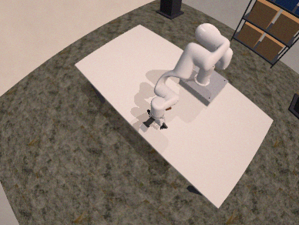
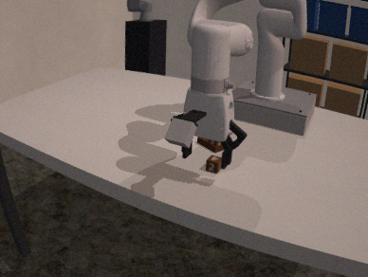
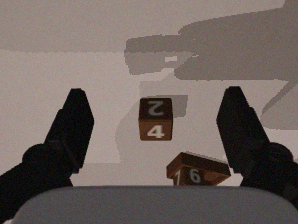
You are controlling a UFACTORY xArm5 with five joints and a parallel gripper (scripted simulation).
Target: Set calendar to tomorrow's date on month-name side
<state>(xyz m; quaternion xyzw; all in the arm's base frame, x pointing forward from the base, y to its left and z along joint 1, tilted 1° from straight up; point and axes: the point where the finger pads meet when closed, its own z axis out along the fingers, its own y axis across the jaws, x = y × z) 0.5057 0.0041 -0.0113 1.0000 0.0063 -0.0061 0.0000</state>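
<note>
Now: the brown wooden cube 5 cm behind my hand and 4 cm below it. Round my hand: tray (17 cm behind, 6 cm to the right, 5 cm below).
</note>
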